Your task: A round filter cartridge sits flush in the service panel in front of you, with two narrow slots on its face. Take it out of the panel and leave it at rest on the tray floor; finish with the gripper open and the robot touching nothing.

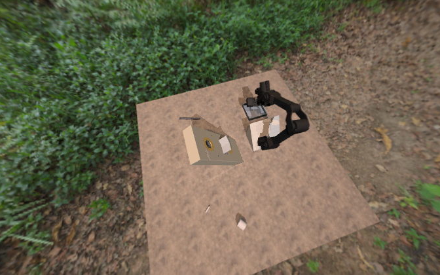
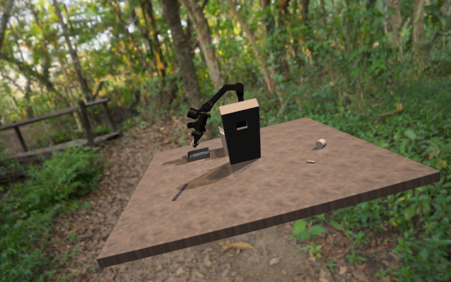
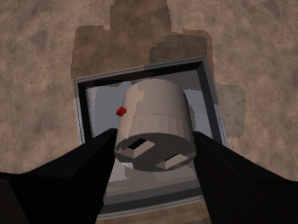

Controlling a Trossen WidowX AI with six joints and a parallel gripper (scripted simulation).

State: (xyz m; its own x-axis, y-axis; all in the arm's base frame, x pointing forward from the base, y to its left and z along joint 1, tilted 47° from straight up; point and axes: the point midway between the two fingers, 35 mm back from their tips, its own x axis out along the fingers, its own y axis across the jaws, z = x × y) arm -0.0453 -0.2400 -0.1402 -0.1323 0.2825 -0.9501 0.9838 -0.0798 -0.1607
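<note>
Now: the round grey filter cartridge right at my gripper tip. Also, from my gripper tip: small pin (600 mm to the left, 520 mm ahead, 100 mm below); then grey tray (90 mm below).
</note>
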